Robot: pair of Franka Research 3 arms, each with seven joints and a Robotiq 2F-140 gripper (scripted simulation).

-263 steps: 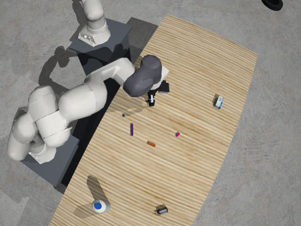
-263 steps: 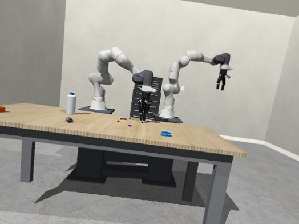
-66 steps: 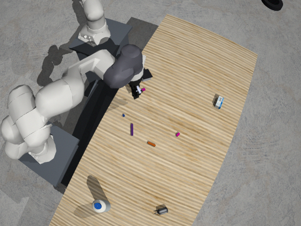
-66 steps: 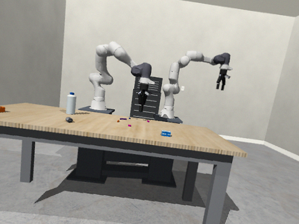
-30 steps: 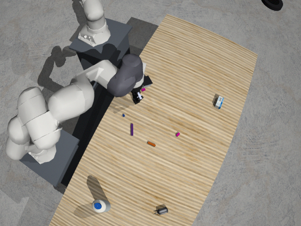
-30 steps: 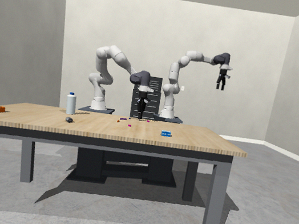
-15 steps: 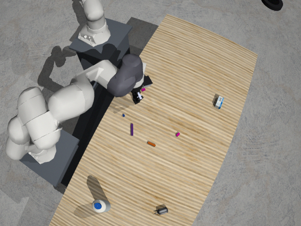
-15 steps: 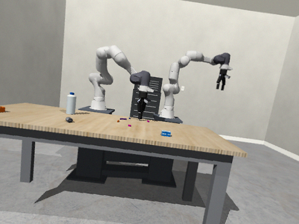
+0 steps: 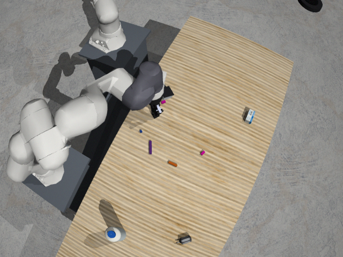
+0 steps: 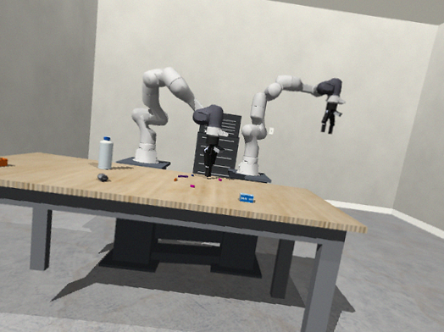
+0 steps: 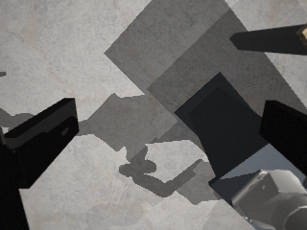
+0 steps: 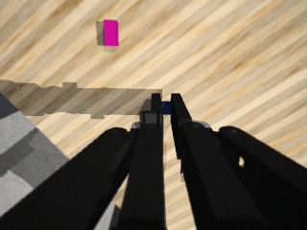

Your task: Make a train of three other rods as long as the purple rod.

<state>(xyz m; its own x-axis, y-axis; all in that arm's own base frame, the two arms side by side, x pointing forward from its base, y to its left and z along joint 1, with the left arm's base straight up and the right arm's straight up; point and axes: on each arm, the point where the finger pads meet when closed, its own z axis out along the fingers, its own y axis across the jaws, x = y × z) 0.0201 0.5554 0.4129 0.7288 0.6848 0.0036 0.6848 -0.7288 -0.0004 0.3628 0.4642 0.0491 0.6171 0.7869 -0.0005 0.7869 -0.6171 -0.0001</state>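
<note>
Now: right hand 30 mm short of the purple rod, 150 mm to the left of it and 40 mm above it. Also, from my right hand: white bottle (40 mm ahead, 590 mm to the right, 40 mm above); then blue-and-white box (420 mm ahead, 150 mm to the left, 30 mm below); then orange rod (150 mm ahead, 190 mm to the right, 40 mm below).
</note>
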